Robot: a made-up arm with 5 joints.
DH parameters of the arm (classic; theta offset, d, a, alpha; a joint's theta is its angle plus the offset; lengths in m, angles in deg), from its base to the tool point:
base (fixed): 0 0 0.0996 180
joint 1: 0 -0.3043 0.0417 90
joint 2: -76.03 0 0.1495 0
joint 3: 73.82 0 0.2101 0
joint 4: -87.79 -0.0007 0 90
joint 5: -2.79 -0.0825 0 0
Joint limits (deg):
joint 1: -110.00..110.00
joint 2: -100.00..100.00
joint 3: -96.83..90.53
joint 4: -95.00..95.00
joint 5: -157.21..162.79
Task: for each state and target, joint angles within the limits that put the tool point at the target. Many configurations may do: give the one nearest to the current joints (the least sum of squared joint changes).
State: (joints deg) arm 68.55 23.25 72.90 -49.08 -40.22
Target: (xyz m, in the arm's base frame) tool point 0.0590 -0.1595 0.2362
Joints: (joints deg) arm 104.04 1.61 90.53 -90.75 -40.22
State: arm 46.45 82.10 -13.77 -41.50 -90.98
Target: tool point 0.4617 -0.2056 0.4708
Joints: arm 29.49 37.63 -37.11 -55.34 -90.98
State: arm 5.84 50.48 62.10 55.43 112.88
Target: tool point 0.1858 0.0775 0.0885
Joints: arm -42.30 55.79 38.31 41.68 112.88
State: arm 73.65 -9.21 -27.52 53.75 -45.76
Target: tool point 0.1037 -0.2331 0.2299
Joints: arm 88.82 12.09 29.87 73.73 -45.76
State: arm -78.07 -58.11 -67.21 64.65 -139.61
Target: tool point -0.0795 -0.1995 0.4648
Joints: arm -47.93 -97.44 -60.97 95.00 -139.61
